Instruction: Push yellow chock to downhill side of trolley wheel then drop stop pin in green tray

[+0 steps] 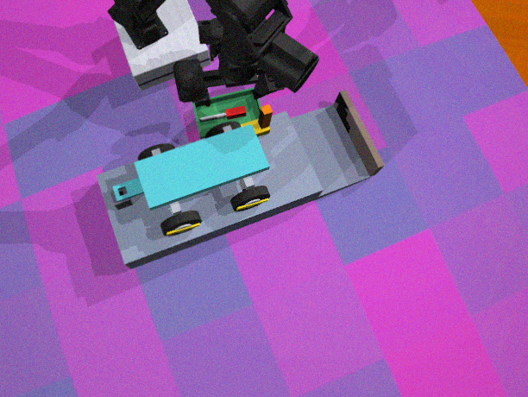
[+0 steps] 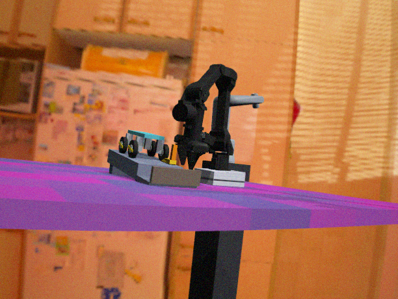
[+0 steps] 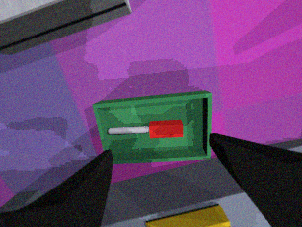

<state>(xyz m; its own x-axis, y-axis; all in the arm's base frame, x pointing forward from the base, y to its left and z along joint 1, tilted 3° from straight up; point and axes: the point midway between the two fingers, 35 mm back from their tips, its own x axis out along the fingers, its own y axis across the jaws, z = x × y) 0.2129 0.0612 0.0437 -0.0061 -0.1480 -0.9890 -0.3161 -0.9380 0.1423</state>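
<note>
Right now the red-headed stop pin is 40 mm below my gripper tip and 20 mm to the right of it. Round my gripper tip: yellow chock (70 mm ahead, 30 mm above); trolley (110 mm to the right, 110 mm ahead, 60 mm above); grey ramp (110 mm to the right, 110 mm ahead, 10 mm below).
</note>
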